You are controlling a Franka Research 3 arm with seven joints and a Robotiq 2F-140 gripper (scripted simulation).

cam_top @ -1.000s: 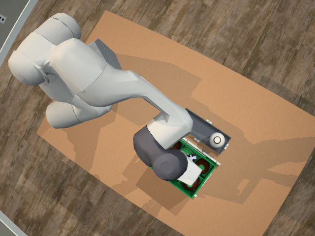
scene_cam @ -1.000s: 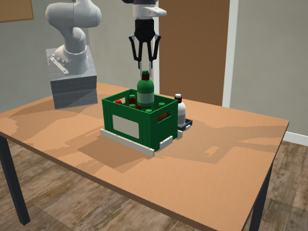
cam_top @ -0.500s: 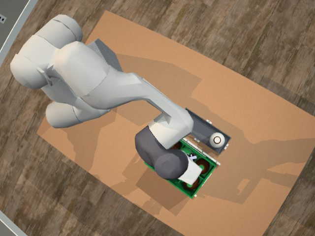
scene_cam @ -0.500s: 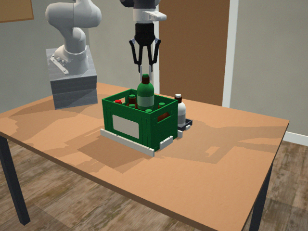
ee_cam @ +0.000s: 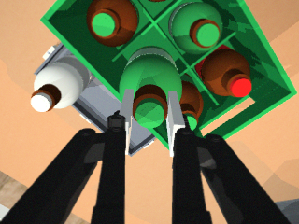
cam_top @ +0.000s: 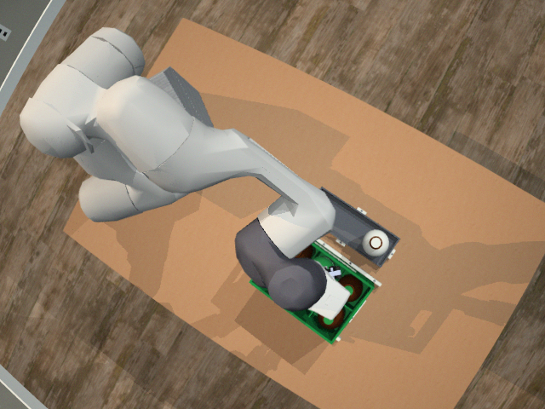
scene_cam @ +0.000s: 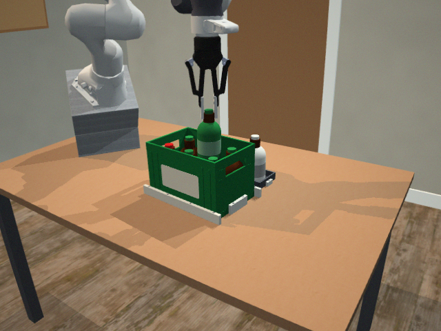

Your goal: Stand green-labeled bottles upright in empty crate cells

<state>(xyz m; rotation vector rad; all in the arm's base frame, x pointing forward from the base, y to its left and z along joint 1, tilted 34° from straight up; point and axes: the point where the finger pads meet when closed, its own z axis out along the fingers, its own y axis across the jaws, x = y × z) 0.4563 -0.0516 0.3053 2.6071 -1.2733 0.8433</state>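
My hand is 10 mm past the green crate, 40 mm to the left of it and 190 mm above it. From my hand the other things lie so: white-labeled bottle 100 mm ahead, 120 mm to the left, 190 mm below; then grey tray 20 mm ahead, 140 mm to the left, 260 mm below.
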